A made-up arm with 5 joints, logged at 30 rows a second.
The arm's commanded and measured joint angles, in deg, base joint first. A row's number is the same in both.
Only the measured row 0 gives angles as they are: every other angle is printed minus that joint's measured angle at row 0.
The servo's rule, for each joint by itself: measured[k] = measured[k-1] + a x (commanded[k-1-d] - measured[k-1]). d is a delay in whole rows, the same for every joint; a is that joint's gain. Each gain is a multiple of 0.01, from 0.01 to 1. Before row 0 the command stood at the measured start. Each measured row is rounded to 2 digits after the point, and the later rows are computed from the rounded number. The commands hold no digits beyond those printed.
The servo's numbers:
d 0
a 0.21 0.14 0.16 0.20 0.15
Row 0, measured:
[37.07, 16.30, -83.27, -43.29, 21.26]
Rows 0 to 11, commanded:
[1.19, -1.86, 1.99, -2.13, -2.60]
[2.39, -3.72, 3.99, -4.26, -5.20]
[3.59, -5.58, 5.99, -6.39, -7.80]
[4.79, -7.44, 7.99, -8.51, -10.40]
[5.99, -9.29, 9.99, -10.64, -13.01]
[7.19, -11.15, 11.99, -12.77, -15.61]
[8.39, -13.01, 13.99, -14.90, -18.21]
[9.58, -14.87, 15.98, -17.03, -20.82]
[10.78, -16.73, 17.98, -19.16, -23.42]
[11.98, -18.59, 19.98, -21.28, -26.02]
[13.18, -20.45, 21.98, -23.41, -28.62]
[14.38, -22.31, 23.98, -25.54, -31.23]
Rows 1 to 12, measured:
[0.25, -0.26, 0.32, -0.43, -0.39]
[0.70, -0.74, 0.91, -1.20, -1.11]
[1.31, -1.42, 1.72, -2.24, -2.11]
[2.04, -2.26, 2.72, -3.49, -3.35]
[2.87, -3.24, 3.88, -4.92, -4.80]
[3.78, -4.35, 5.18, -6.49, -6.42]
[4.75, -5.56, 6.59, -8.17, -8.19]
[5.76, -6.86, 8.09, -9.94, -10.08]
[6.81, -8.24, 9.67, -11.78, -12.08]
[7.90, -9.69, 11.32, -13.68, -14.17]
[9.01, -11.20, 13.03, -15.63, -16.34]
[10.14, -12.76, 14.78, -17.61, -18.57]

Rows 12 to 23, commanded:
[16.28, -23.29, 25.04, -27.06, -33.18]
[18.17, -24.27, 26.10, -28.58, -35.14]
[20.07, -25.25, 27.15, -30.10, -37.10]
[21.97, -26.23, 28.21, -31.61, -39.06]
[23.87, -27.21, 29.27, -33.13, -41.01]
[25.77, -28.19, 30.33, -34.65, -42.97]
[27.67, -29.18, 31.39, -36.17, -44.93]
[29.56, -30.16, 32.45, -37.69, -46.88]
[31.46, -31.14, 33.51, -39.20, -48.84]
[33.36, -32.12, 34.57, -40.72, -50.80]
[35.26, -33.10, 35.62, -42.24, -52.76]
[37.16, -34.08, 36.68, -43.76, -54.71]
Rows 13 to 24, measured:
[11.43, -14.23, 16.42, -19.50, -20.76]
[12.85, -15.64, 17.97, -21.32, -22.92]
[14.37, -16.99, 19.44, -23.08, -25.05]
[15.97, -18.28, 20.84, -24.79, -27.15]
[17.63, -19.53, 22.19, -26.46, -29.23]
[19.34, -20.74, 23.49, -28.10, -31.29]
[21.09, -21.92, 24.75, -29.71, -33.34]
[22.87, -23.07, 25.98, -31.31, -35.37]
[24.67, -24.20, 27.18, -32.89, -37.39]
[26.49, -25.31, 28.36, -34.46, -39.40]
[28.33, -26.40, 29.52, -36.02, -41.40]
[30.18, -27.48, 30.67, -37.57, -43.40]

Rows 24 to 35, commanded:
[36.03, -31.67, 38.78, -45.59, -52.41]
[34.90, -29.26, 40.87, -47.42, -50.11]
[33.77, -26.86, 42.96, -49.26, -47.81]
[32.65, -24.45, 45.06, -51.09, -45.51]
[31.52, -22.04, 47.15, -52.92, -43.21]
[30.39, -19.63, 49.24, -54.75, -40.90]
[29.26, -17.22, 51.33, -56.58, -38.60]
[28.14, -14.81, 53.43, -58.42, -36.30]
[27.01, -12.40, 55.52, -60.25, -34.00]
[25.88, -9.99, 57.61, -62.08, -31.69]
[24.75, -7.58, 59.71, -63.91, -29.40]
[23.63, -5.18, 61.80, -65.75, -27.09]
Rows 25 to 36, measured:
[31.41, -28.07, 31.97, -39.17, -44.75]
[32.14, -28.24, 33.39, -40.82, -45.55]
[32.48, -28.05, 34.92, -42.51, -45.89]
[32.52, -27.55, 36.54, -44.23, -45.83]
[32.31, -26.78, 38.24, -45.97, -45.44]
[31.91, -25.78, 40.00, -47.73, -44.76]
[31.35, -24.58, 41.81, -49.50, -43.84]
[30.68, -23.21, 43.67, -51.28, -42.71]
[29.91, -21.70, 45.57, -53.07, -41.40]
[29.06, -20.06, 47.50, -54.87, -39.94]
[28.15, -18.31, 49.45, -56.68, -38.36]
[27.20, -16.47, 51.43, -58.49, -36.67]

